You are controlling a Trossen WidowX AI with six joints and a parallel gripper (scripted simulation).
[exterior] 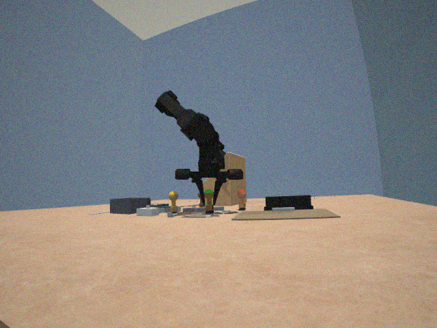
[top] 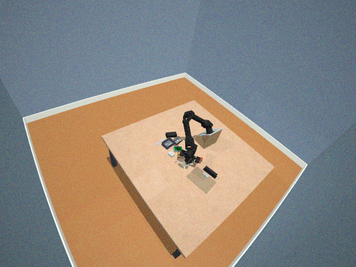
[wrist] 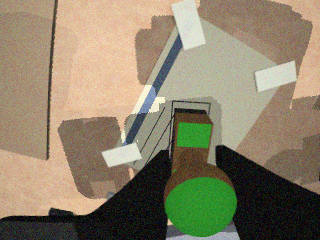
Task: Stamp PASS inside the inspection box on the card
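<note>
My gripper tip is right at the green-knobbed stamp. The rest, counted from my gripper tip: pale card 1 cm ahead, 3 cm below; yellow-knobbed stamp 1 cm ahead, 11 cm to the right; grey bar 7 cm behind, 4 cm to the right, 2 cm below.
</note>
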